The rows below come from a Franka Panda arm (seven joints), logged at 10 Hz.
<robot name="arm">
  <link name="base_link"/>
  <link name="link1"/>
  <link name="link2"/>
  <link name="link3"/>
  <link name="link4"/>
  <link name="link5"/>
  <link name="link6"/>
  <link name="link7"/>
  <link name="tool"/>
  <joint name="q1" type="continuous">
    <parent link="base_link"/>
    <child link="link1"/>
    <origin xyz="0 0 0.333"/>
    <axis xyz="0 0 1"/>
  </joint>
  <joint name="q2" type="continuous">
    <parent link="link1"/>
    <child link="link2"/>
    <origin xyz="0 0 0"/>
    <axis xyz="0 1 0"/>
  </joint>
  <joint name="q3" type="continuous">
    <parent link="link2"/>
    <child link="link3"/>
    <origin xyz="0 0 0.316"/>
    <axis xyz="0 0 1"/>
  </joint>
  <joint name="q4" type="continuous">
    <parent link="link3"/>
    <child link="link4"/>
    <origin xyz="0.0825 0 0"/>
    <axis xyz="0 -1 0"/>
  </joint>
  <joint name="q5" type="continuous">
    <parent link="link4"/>
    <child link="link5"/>
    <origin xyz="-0.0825 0 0.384"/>
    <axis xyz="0 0 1"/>
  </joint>
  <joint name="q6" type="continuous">
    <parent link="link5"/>
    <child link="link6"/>
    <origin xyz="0 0 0"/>
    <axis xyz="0 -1 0"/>
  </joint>
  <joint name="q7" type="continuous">
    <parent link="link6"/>
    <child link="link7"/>
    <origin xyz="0.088 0 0"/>
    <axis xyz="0 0 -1"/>
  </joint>
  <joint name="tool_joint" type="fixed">
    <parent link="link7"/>
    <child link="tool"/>
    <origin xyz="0 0 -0.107" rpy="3.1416 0 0"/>
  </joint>
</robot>
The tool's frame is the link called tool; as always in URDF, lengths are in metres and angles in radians. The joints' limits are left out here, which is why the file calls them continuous.
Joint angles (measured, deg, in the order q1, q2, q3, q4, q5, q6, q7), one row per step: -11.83 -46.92 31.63 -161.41 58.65 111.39 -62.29; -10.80 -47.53 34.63 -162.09 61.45 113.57 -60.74; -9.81 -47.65 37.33 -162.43 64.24 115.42 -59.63; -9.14 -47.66 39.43 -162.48 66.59 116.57 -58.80; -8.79 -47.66 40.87 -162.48 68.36 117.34 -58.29; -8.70 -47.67 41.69 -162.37 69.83 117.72 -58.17; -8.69 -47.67 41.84 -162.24 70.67 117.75 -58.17; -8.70 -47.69 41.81 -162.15 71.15 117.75 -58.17; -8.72 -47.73 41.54 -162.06 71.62 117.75 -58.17; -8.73 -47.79 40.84 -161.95 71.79 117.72 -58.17; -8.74 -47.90 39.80 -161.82 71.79 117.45 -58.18; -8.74 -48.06 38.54 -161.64 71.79 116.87 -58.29
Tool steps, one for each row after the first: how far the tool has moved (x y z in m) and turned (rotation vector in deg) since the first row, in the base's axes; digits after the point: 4 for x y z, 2 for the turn. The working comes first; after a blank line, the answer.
Tool pose at each row, in the base's axes (x y z in m, rotation vector in deg; the steps are taken from these numbers as rounded here): 0.2905 0.1438 0.3895 -138.06 -60.54 -15.56; 0.2850 0.1588 0.3832 -139.06 -59.95 -16.38; 0.2802 0.1731 0.3773 -139.40 -59.55 -17.04; 0.2764 0.1848 0.3734 -139.35 -59.12 -17.47; 0.2739 0.1924 0.3709 -139.25 -58.63 -17.89; 0.2730 0.1972 0.3704 -138.86 -58.09 -18.48; 0.2731 0.1990 0.3713 -138.41 -57.57 -18.91; 0.2735 0.1997 0.3723 -138.11 -57.16 -19.26; 0.2744 0.1995 0.3742 -137.77 -56.51 -19.79; 0.2762 0.1975 0.3775 -137.43 -55.75 -20.49; 0.2782 0.1945 0.3817 -136.95 -54.90 -21.16; 0.2802 0.1912 0.3869 -136.16 -54.10 -21.79

-0.0055 0.0150 -0.0063 -0.48 -0.60 -0.88; -0.0103 0.0293 -0.0122 -0.49 -1.00 -1.37; -0.0141 0.0410 -0.0161 -0.21 -1.15 -1.69; -0.0166 0.0486 -0.0186 0.14 -1.27 -2.04; -0.0175 0.0534 -0.0191 0.79 -1.42 -2.35; -0.0174 0.0552 -0.0182 1.45 -1.46 -2.59; -0.0170 0.0559 -0.0172 1.92 -1.51 -2.81; -0.0161 0.0557 -0.0153 2.55 -1.61 -3.20; -0.0143 0.0537 -0.0120 3.25 -1.79 -3.69; -0.0123 0.0507 -0.0078 4.09 -1.90 -4.18; -0.0103 0.0474 -0.0026 5.17 -1.94 -4.54
